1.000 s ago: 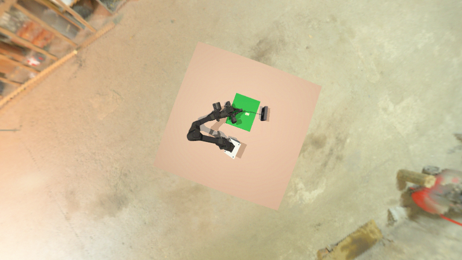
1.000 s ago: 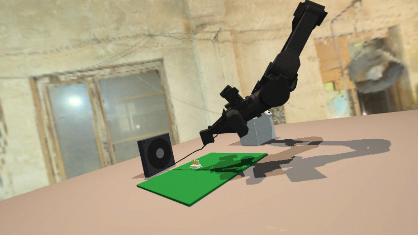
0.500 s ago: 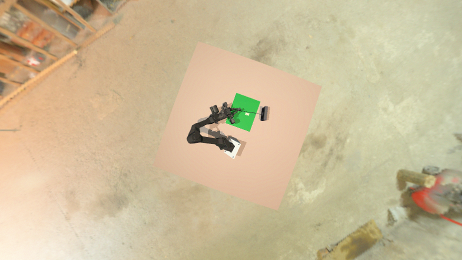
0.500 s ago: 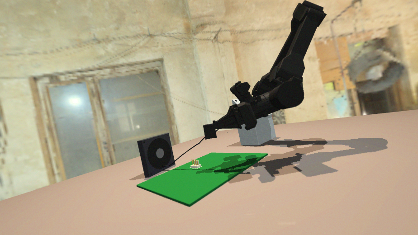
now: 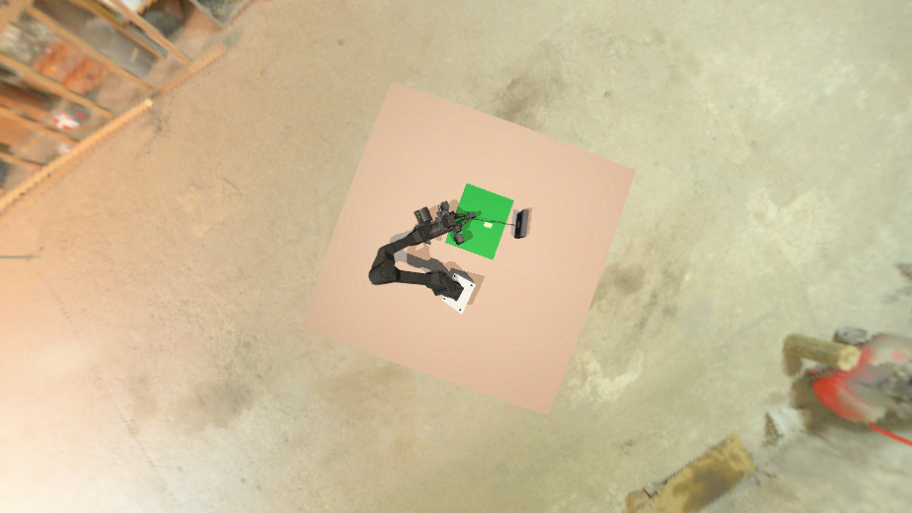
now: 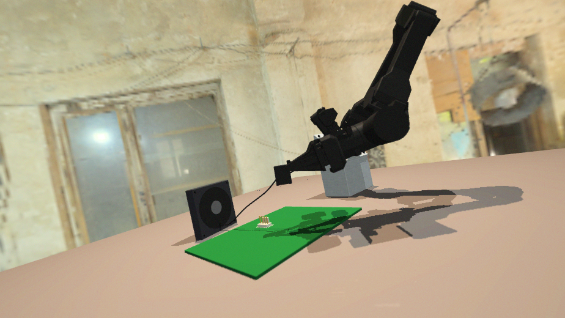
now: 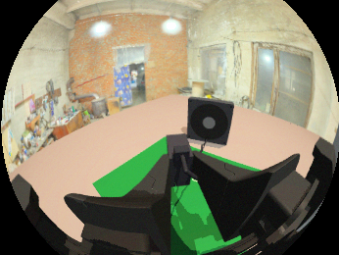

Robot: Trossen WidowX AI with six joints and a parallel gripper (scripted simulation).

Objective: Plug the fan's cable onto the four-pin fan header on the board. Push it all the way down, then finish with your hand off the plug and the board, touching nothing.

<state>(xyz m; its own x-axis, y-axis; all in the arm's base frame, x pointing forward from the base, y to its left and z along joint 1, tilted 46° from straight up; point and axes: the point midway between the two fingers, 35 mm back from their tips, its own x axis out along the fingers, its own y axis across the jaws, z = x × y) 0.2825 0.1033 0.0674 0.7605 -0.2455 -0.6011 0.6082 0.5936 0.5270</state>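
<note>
The green board lies 20 mm ahead of my gripper tip, 50 mm to the right of it and 140 mm below it. The rest, counted from my gripper tip: black plug 10 mm ahead, 10 mm to the right, 10 mm below; four-pin header 20 mm ahead, 90 mm to the right, 130 mm below; black fan 80 mm ahead, 210 mm to the right, 70 mm below.
</note>
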